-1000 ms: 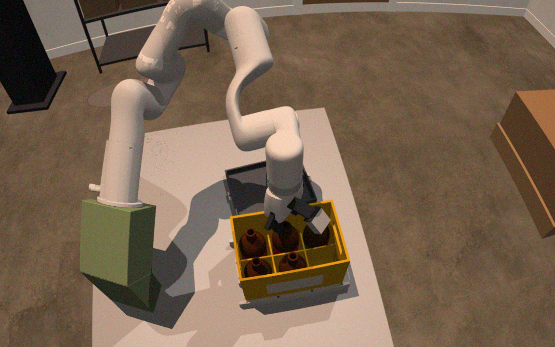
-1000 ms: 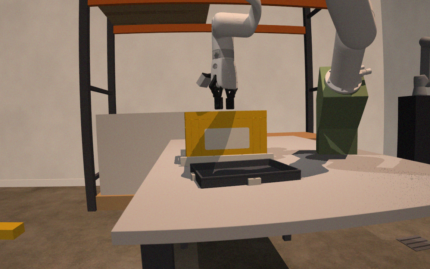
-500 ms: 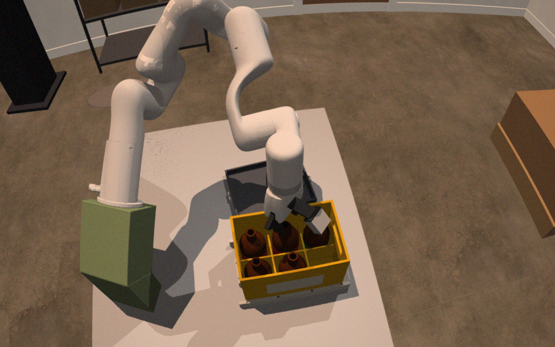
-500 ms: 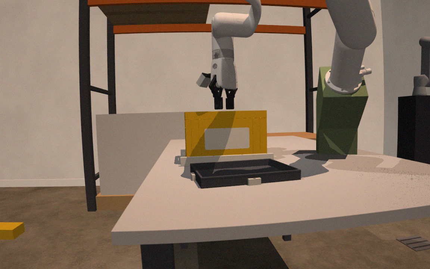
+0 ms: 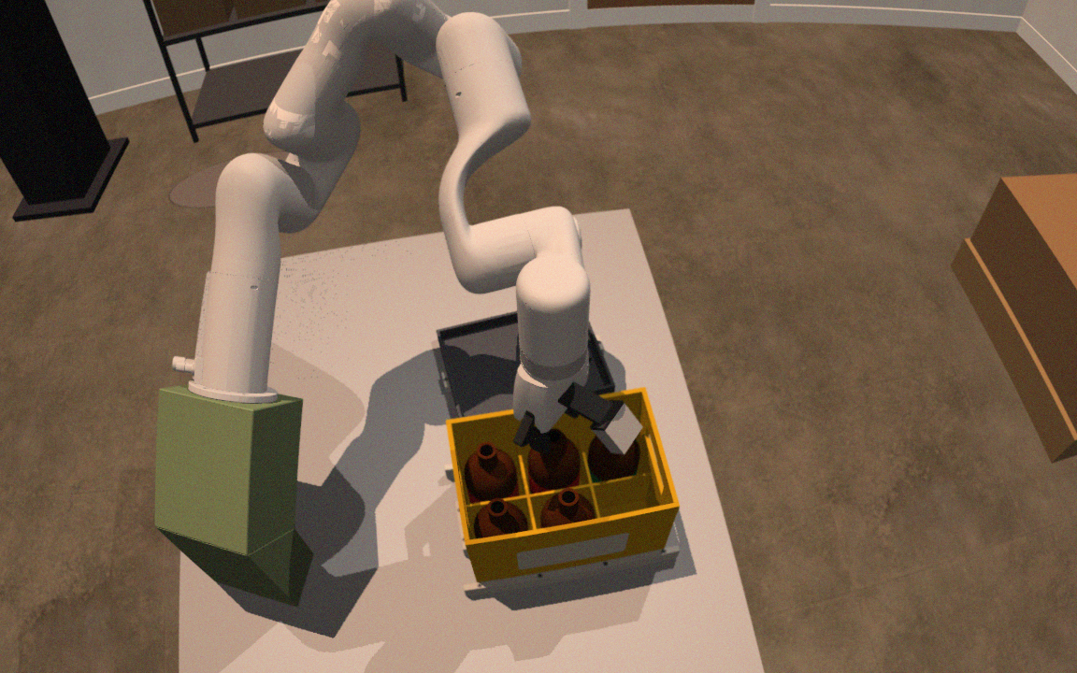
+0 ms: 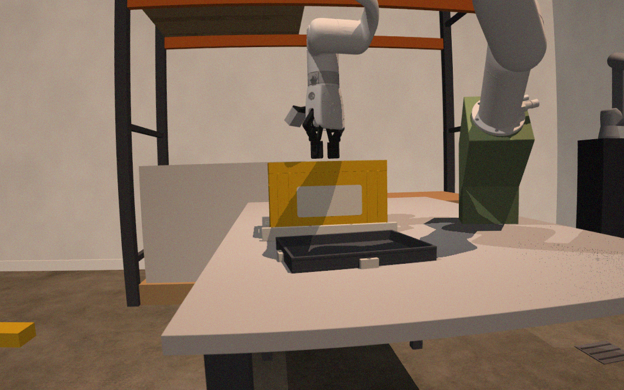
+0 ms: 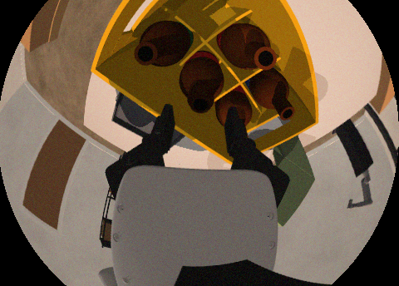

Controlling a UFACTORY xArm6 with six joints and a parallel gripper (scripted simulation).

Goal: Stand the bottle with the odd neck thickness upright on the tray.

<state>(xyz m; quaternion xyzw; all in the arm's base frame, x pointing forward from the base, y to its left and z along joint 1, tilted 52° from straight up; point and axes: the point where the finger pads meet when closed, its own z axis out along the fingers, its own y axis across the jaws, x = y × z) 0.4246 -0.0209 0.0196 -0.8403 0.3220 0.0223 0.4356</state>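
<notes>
Now: the glass bottle 110 mm below my hand. The rest, counted from my hand: yellow crate 10 mm ahead, 50 mm to the right, 120 mm below; dark tray 50 mm behind, 230 mm to the left, 190 mm below.
</notes>
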